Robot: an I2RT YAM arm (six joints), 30 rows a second.
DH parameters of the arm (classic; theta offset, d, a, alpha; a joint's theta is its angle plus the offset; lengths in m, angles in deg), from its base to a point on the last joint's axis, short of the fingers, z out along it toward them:
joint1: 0 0.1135 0.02 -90
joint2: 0 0 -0.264 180
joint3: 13.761 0 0.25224 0
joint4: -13.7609 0 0.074 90
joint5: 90 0 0 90
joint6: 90 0.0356 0 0
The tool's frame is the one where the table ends.
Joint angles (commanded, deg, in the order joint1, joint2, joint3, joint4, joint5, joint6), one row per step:
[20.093, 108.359, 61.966, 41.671, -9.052, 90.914]
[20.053, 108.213, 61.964, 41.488, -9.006, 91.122]
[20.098, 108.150, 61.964, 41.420, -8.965, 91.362]
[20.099, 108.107, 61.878, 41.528, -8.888, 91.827]
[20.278, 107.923, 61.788, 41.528, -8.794, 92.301]
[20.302, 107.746, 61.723, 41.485, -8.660, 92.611]
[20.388, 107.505, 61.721, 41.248, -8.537, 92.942]
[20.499, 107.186, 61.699, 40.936, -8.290, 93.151]
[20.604, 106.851, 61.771, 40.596, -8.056, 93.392]
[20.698, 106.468, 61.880, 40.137, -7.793, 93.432]
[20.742, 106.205, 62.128, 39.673, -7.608, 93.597]
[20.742, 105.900, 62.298, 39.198, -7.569, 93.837]
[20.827, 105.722, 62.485, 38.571, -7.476, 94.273]
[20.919, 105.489, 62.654, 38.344, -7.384, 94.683]
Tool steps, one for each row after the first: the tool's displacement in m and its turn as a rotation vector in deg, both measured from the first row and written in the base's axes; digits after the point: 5 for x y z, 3 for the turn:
[-0.00017, -0.00041, 0.00067, 0.164, 0.136, -0.103]
[-0.00039, -0.00016, 0.00099, 0.368, 0.256, -0.118]
[-0.00063, -0.00029, 0.00101, 0.790, 0.418, -0.232]
[-0.00161, 0.00070, 0.00180, 1.228, 0.558, -0.184]
[-0.00211, 0.00061, 0.00260, 1.512, 0.639, -0.317]
[-0.00277, 0.00097, 0.00383, 1.792, 0.793, -0.380]
[-0.00366, 0.00134, 0.00534, 1.952, 0.899, -0.532]
[-0.00436, 0.00175, 0.00745, 2.170, 0.944, -0.678]
[-0.00507, 0.00205, 0.00987, 2.199, 0.922, -0.849]
[-0.00514, 0.00224, 0.01224, 2.348, 0.949, -1.001]
[-0.00541, 0.00212, 0.01444, 2.555, 1.063, -1.059]
[-0.00564, 0.00263, 0.01556, 2.834, 1.513, -1.108]
[-0.00600, 0.00316, 0.01772, 3.249, 1.544, -1.136]

